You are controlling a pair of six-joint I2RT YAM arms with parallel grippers.
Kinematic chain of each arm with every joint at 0, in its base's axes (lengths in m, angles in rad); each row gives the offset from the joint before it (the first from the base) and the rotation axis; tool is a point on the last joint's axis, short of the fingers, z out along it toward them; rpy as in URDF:
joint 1: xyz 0 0 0.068 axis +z
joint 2: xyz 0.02 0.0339 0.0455 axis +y
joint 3: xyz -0.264 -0.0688 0 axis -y
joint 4: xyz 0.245 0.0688 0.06 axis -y
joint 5: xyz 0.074 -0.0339 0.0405 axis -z
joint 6: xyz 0.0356 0 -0.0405 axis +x
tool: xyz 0 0 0 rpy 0 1.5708 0
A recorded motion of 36 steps. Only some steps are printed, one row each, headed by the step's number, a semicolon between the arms.
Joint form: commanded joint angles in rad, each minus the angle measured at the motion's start. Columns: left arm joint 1, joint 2, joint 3, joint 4, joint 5, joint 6; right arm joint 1, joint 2, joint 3, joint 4, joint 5, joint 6.
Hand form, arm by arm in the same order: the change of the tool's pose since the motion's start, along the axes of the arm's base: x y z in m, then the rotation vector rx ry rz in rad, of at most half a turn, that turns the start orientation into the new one. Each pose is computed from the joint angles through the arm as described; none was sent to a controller.
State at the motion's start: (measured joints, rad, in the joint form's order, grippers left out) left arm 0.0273 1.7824 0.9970 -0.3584 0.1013 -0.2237; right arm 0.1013 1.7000 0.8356 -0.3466 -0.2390 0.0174
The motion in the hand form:
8: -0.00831 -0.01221 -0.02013 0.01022 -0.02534 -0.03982; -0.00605 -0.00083 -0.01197 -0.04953 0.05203 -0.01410
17: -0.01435 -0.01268 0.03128 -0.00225 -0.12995 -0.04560; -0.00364 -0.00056 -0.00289 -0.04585 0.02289 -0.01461
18: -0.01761 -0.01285 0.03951 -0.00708 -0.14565 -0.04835; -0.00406 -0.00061 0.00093 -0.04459 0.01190 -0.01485
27: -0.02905 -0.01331 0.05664 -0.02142 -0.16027 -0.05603; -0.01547 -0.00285 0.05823 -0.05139 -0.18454 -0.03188
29: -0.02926 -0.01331 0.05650 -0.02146 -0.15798 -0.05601; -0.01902 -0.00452 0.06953 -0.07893 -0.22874 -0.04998
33: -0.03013 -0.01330 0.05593 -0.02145 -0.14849 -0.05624; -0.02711 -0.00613 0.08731 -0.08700 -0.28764 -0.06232
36: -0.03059 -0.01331 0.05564 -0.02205 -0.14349 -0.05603; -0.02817 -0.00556 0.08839 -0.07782 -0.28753 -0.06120
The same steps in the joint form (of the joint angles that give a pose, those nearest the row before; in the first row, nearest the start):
8: -0.0374 0.0122 -0.0862 0.1232 -0.0080 0.0065; 0.0050 0.0237 -0.0198 -0.0126 0.0477 0.0038
17: -0.0374 -0.1431 -0.0557 0.0420 0.0069 0.0057; 0.0050 0.0004 -0.0072 -0.0191 0.0473 0.0038
18: -0.0374 -0.1732 -0.0557 0.0275 0.0126 0.0057; 0.0049 -0.0137 -0.0069 -0.0225 0.0473 0.0038
27: -0.0374 -0.2468 -0.0599 -0.0275 0.0290 0.0053; 0.0053 -0.2323 -0.0068 -0.0465 0.0793 0.0030
29: -0.0374 -0.2468 -0.0599 -0.0297 0.0290 0.0053; 0.0054 -0.2773 -0.0069 -0.0503 0.1160 0.0031
33: -0.0374 -0.2468 -0.0599 -0.0393 0.0290 0.0057; 0.0050 -0.3517 -0.0069 -0.0668 0.1339 0.0034
36: -0.0374 -0.2468 -0.0599 -0.0443 0.0294 0.0053; 0.0065 -0.3574 -0.0072 -0.0706 0.1263 0.0080

